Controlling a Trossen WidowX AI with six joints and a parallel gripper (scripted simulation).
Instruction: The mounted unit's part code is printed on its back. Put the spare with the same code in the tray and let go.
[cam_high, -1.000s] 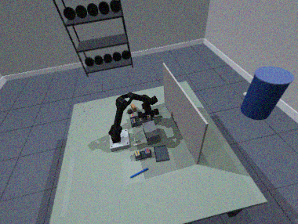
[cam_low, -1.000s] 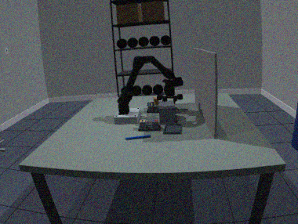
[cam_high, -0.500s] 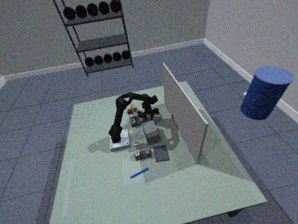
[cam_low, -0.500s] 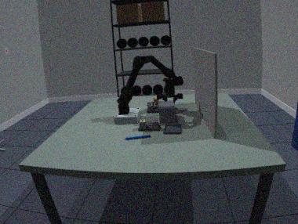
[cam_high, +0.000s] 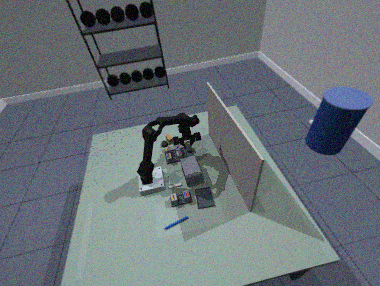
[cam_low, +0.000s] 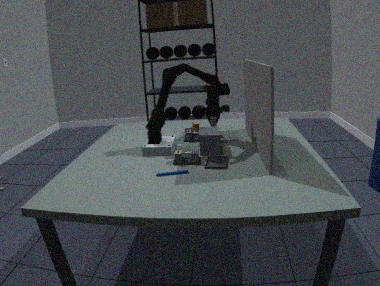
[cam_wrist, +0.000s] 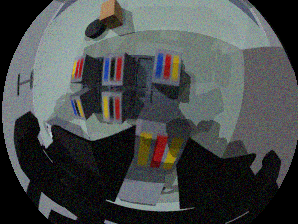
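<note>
Now: the tray 20 mm ahead of my gripper tip, 360 mm to the right of it and 90 mm below it. From my gripper tip the other things lie so: tall grey panel (230 mm ahead, 160 mm to the right, 130 mm above); spare (20 mm above).
</note>
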